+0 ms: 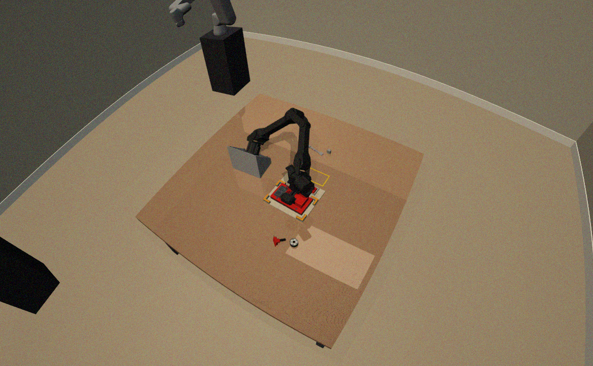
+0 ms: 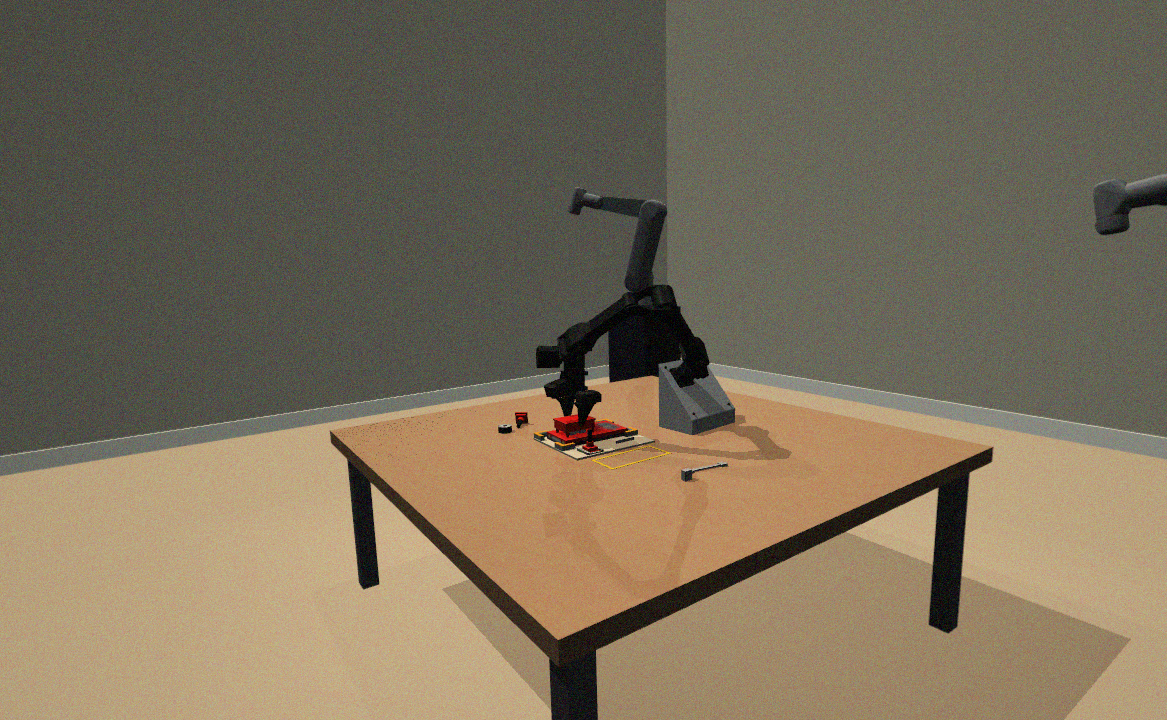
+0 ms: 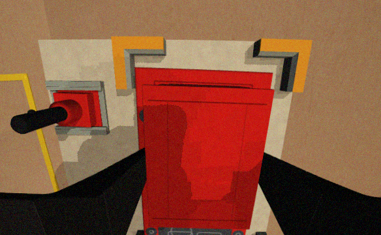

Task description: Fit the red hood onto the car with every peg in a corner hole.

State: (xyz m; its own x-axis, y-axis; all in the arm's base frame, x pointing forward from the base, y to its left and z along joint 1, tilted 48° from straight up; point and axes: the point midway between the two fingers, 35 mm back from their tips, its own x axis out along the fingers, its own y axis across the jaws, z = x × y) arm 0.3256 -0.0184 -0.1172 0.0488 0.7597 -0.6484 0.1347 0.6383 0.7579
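Now: the red hood 1 cm above my gripper tip. From my gripper tip the other things lie so: round part: 22 cm to the right, 9 cm ahead, 4 cm below; pale jig plate: 4 cm below, 3 cm behind, 2 cm to the left.
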